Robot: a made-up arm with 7 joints.
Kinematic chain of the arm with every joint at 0, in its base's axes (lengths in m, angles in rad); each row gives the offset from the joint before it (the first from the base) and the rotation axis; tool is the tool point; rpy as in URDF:
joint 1: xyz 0 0 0.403 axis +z
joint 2: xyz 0 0 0 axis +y
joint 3: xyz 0 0 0.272 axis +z
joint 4: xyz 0.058 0 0 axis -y
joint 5: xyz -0.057 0 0.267 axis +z
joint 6: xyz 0 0 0 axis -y
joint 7: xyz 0.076 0 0 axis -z
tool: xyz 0 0 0 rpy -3.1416 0 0
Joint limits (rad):
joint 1: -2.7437..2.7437
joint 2: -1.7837..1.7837
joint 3: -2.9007..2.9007
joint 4: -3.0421..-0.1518
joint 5: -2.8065..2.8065
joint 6: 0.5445..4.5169
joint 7: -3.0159..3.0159
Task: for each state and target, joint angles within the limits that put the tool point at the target. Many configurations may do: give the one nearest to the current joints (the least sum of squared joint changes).
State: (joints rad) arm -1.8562 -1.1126 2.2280 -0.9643 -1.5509 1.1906 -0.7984
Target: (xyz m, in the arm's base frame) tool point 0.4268 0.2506 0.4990
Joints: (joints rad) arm -1.7826 -0.8619 2.0526 -1.5933 -1.4489 1.0059 -0.7984
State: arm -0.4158 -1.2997 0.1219 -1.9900 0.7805 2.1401 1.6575
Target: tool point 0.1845 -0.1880 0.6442
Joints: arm -0.5226 -0.5163 -0.1291 -2.3883 0.8176 2.0688 1.6575
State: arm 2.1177 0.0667 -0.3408 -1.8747 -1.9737 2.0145 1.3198
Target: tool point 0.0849 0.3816 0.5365
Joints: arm 1.8551 0.0844 -0.5930 -2.0320 -1.9961 1.9887 1.3198
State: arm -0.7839 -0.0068 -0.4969 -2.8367 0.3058 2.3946 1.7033
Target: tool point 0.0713 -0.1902 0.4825
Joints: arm -0.7578 -0.5179 -0.3450 -2.9993 0.2833 2.4950 1.7033
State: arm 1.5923 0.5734 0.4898 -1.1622 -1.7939 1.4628 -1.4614
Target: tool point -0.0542 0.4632 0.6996
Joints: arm 1.4110 0.2560 0.3676 -1.3630 -1.7823 1.4317 -1.4614
